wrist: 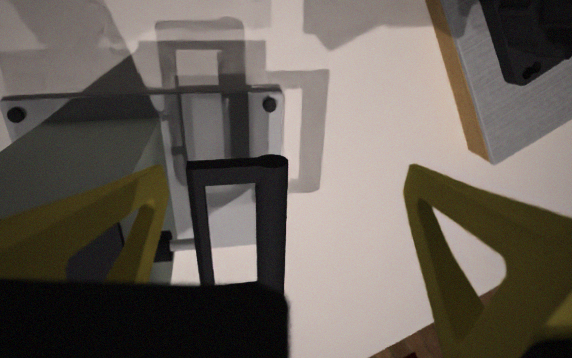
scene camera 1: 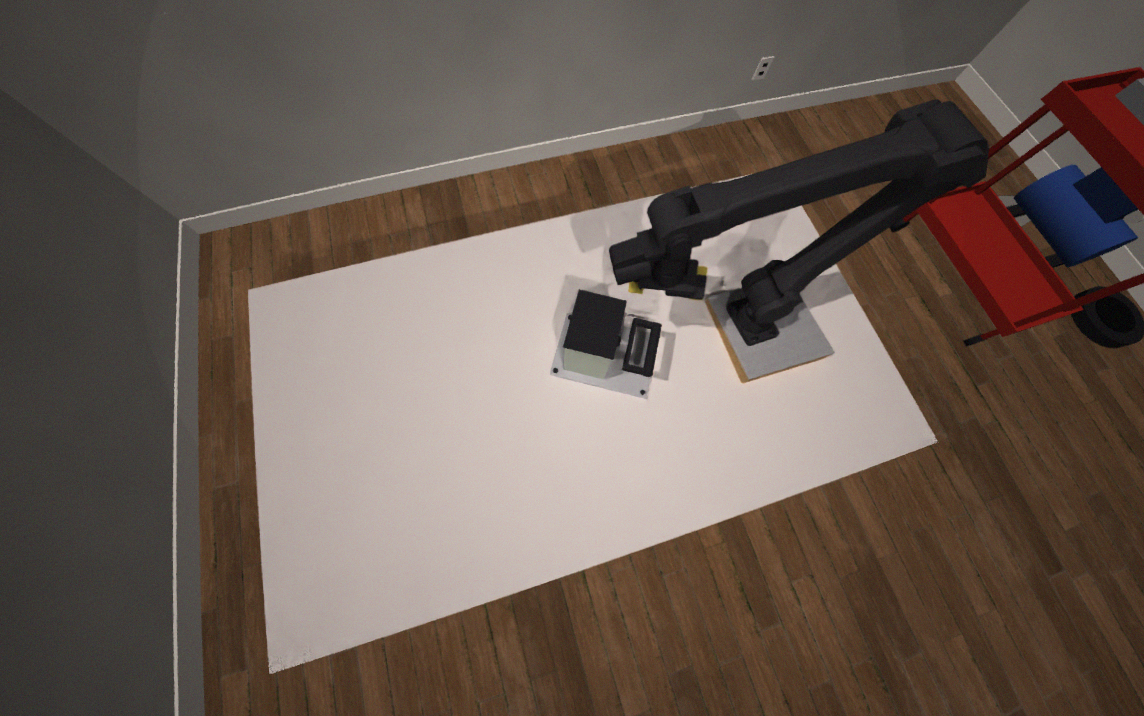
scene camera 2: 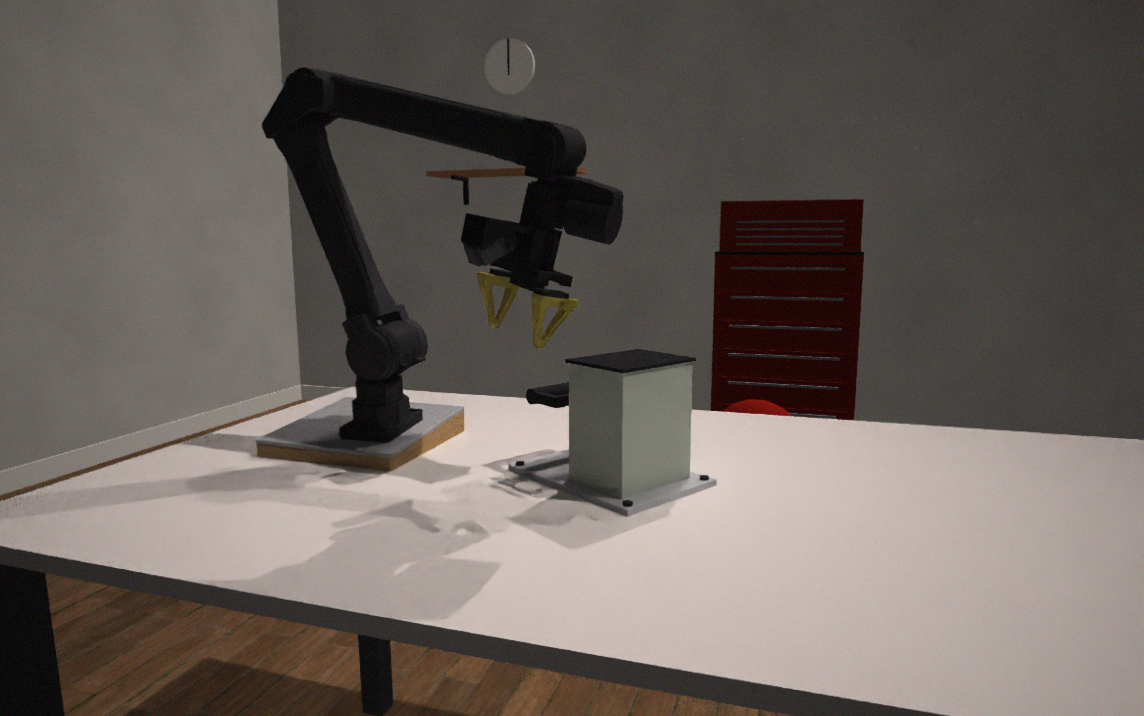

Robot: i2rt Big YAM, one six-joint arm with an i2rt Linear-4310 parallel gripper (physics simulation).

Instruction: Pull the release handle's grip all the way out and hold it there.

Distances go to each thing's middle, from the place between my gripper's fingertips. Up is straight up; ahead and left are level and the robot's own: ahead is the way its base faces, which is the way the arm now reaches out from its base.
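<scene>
My gripper: 120 mm short of the grey base plate (scene camera 2: 553,469), 190 mm above it, 30 mm to the right of it.
</scene>
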